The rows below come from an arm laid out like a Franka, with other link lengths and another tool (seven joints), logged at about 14 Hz.
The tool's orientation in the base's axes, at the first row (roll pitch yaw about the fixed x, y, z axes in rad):
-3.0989 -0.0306 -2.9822
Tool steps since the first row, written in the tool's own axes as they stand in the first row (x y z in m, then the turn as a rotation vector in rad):
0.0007 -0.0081 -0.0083 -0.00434 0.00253 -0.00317
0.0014 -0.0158 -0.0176 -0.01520 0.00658 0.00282
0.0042 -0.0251 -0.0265 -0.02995 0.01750 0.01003
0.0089 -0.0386 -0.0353 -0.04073 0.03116 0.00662
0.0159 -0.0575 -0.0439 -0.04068 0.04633 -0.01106
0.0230 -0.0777 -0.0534 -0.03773 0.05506 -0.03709
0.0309 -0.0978 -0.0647 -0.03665 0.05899 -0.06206
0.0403 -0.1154 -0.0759 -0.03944 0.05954 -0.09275
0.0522 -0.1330 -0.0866 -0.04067 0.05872 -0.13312
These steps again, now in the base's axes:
0.0008 -0.0077 0.0087 0.00395 0.00333 0.00292
0.0016 -0.0150 0.0183 0.01388 0.00877 -0.00356
0.0005 -0.0242 0.0277 0.02652 0.02154 -0.01168
-0.0018 -0.0378 0.0372 0.03506 0.03688 -0.00919
-0.0055 -0.0572 0.0468 0.03300 0.05266 0.00782
-0.0090 -0.0778 0.0573 0.02930 0.06203 0.03354
-0.0133 -0.0983 0.0697 0.02819 0.06691 0.05834
-0.0195 -0.1166 0.0820 0.03157 0.06933 0.08888
-0.0282 -0.1354 0.0938 0.03386 0.07062 0.12919

